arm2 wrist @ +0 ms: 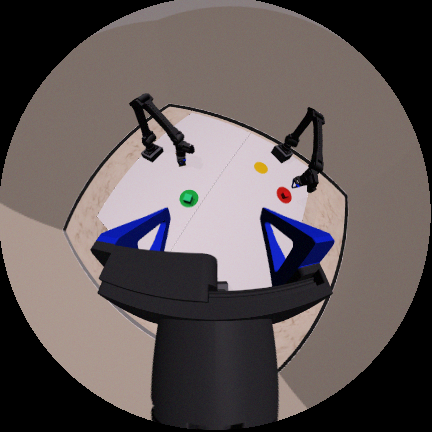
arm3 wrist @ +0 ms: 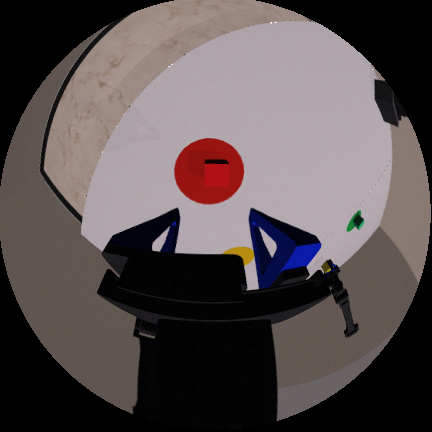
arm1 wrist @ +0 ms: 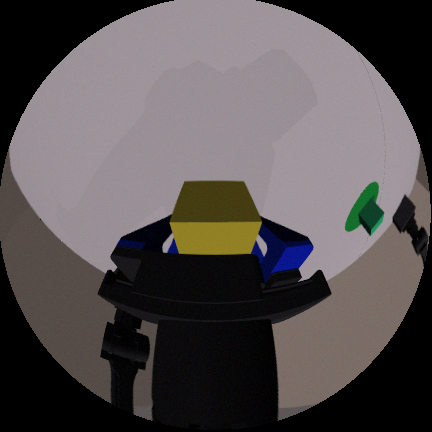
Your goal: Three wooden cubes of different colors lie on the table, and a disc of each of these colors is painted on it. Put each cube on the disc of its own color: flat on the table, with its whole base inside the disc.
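Observation:
The yellow cube point(arm1 wrist: 216, 237) point(arm3 wrist: 326, 267) is between the fingers of my arm1 gripper point(arm1 wrist: 216, 220), which is shut on it; its height over the table is unclear. The yellow disc point(arm2 wrist: 260, 167) point(arm3 wrist: 240, 256) is bare in the arm2 wrist view. The green cube point(arm1 wrist: 371, 217) point(arm2 wrist: 188, 198) point(arm3 wrist: 358, 220) stands on the green disc point(arm1 wrist: 363, 197) point(arm2 wrist: 183, 203) point(arm3 wrist: 351, 223). The red cube point(arm2 wrist: 284, 195) point(arm3 wrist: 217, 175) stands on the red disc point(arm2 wrist: 280, 190) point(arm3 wrist: 190, 185). My arm2 gripper point(arm2 wrist: 215, 212) is open, high above the table. My arm3 gripper point(arm3 wrist: 214, 212) is open and empty beside the red disc.
In the arm2 wrist view, arm1 point(arm2 wrist: 162, 117) stands at the back left and arm3 point(arm2 wrist: 318, 142) at the back right. Part of arm2 shows at the right edge of the arm1 wrist view point(arm1 wrist: 404, 214) and of the arm3 wrist view point(arm3 wrist: 387, 102). A dark edge borders the table.

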